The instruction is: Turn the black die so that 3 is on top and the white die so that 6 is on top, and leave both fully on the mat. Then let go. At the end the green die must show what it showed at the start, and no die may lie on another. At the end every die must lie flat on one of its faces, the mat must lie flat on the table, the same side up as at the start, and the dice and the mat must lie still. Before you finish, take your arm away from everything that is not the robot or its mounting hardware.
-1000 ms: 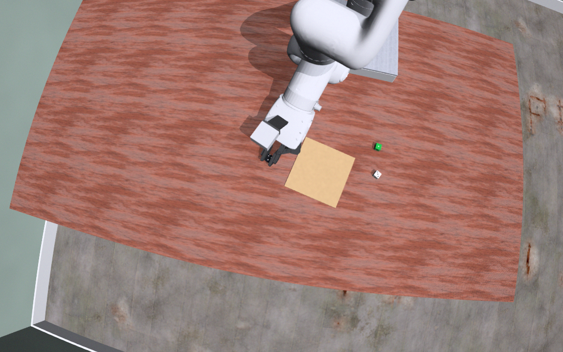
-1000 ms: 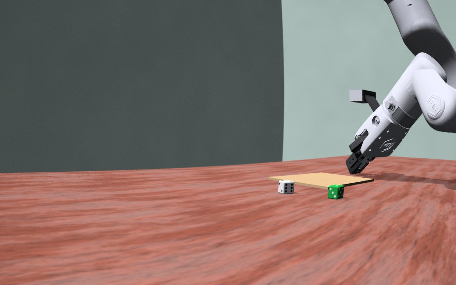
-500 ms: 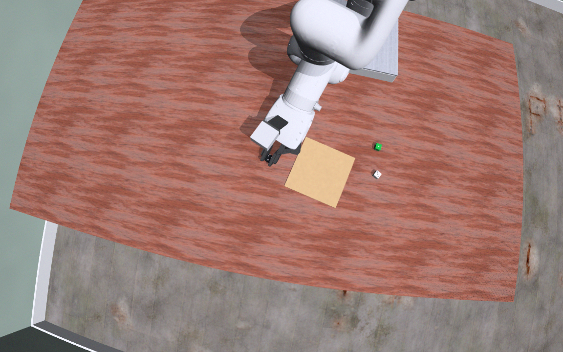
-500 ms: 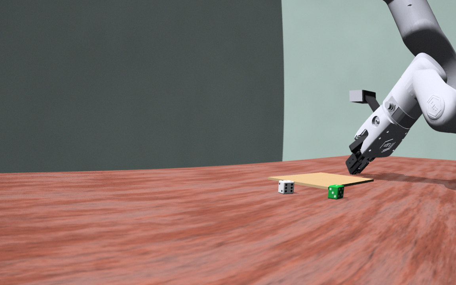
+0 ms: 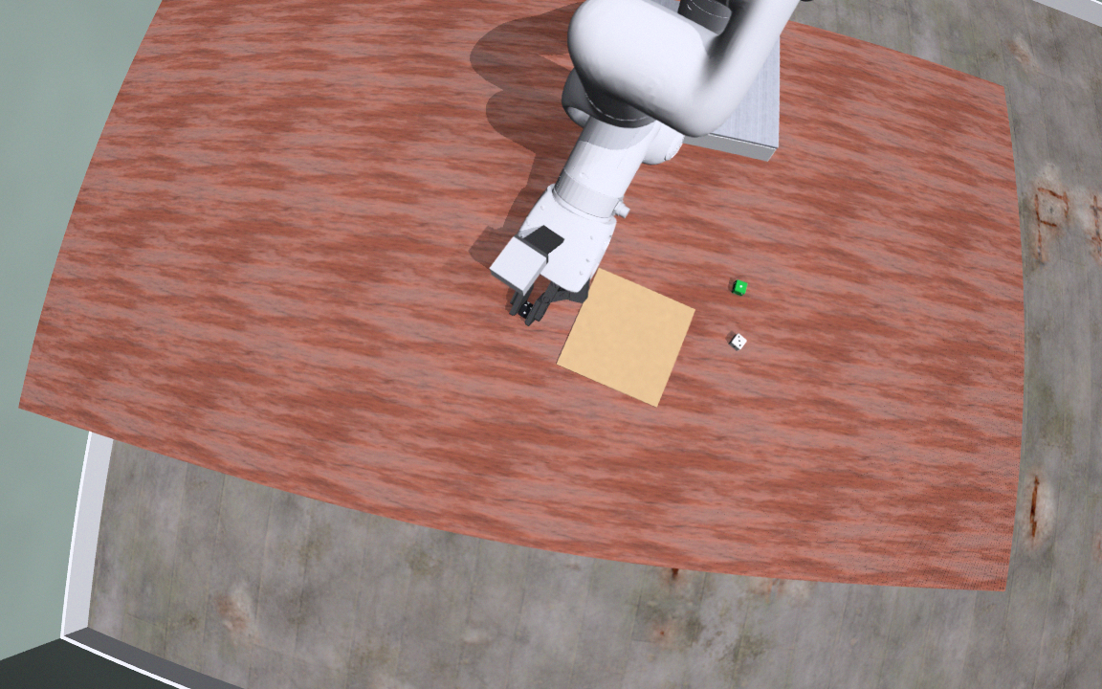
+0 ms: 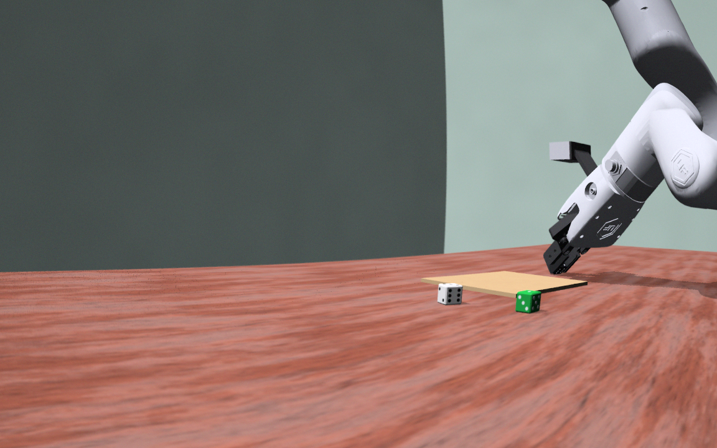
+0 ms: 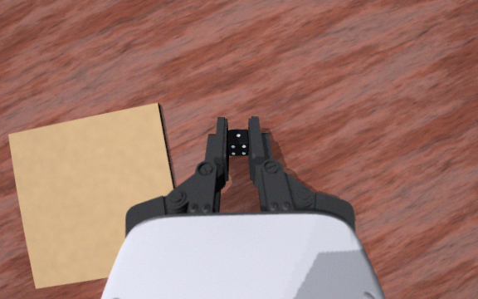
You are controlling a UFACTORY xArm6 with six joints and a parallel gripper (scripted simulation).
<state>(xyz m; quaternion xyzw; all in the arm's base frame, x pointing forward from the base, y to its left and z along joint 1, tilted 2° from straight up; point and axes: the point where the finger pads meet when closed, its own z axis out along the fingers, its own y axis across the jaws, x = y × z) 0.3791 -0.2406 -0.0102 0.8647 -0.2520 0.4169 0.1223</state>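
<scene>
Now: the black die 10 mm below my hand and 10 mm ahead of it. Round my hand: green die: 280 mm to the left, 30 mm behind, 20 mm below; white die: 270 mm to the left, 40 mm ahead, 20 mm below; tan mat: 130 mm to the left, 40 mm ahead, 20 mm below.
</scene>
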